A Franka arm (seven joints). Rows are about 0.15 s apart.
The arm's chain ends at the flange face. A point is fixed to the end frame.
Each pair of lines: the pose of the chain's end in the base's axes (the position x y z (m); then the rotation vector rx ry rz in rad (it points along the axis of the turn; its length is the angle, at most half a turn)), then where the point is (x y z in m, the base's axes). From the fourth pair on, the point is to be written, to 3 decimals.
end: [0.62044, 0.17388, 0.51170, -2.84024, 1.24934, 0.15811]
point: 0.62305 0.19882 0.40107
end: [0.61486, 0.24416, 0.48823, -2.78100, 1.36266, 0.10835]
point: 0.62274 0.26770 0.37754
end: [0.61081, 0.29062, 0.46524, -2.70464, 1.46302, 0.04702]
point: 0.62532 0.31347 0.35508
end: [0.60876, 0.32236, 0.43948, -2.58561, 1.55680, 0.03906]
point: 0.629 0.349 0.331
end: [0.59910, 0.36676, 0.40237, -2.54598, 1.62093, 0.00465]
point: 0.622 0.391 0.294
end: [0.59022, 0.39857, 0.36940, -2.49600, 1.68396, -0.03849]
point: 0.617 0.421 0.261
